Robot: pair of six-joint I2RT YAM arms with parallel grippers.
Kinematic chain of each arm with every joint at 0, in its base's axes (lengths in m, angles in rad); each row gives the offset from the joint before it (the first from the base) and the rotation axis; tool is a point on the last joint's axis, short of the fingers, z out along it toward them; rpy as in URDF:
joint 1: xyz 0 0 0.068 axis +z
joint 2: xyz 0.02 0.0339 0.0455 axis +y
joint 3: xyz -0.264 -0.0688 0 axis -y
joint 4: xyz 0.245 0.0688 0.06 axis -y
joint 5: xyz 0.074 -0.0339 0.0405 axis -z
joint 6: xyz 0.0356 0 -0.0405 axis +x
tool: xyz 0 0 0 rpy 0 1.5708 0
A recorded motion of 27 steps. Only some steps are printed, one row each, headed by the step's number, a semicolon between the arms.
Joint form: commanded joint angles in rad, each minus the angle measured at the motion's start. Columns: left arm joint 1, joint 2, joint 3, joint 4, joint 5, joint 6; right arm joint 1, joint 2, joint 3, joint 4, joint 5, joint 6.
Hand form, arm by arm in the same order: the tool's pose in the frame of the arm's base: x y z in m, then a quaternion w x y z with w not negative. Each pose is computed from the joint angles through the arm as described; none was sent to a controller.
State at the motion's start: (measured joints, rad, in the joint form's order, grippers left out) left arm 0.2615 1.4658 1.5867 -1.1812 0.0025 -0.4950; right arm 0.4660 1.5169 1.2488 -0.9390 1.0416 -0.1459
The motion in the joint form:
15: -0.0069 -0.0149 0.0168 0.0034 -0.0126 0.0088; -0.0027 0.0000 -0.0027 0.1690 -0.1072 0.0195
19: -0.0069 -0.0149 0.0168 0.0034 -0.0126 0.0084; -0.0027 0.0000 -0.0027 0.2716 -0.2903 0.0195
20: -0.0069 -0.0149 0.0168 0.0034 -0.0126 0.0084; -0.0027 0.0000 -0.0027 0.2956 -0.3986 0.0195
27: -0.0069 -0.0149 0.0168 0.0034 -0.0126 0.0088; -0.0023 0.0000 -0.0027 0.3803 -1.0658 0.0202
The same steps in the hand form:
15: 0.2693 0.0704 0.3785 0.26818 -0.34987 0.89721 -0.02630; 0.2865 0.1111 0.2873 0.30340 -0.13753 0.85876 -0.38931
19: 0.2693 0.0704 0.3785 0.26817 -0.35005 0.89714 -0.02635; 0.2945 0.1199 0.2887 0.34372 -0.14773 0.87913 -0.29523
20: 0.2693 0.0704 0.3785 0.26817 -0.35005 0.89714 -0.02635; 0.2962 0.1241 0.2882 0.35173 -0.16349 0.88894 -0.24359
27: 0.2693 0.0704 0.3785 0.26818 -0.34987 0.89721 -0.02630; 0.2965 0.1492 0.2886 0.35513 -0.27490 0.89057 0.07204

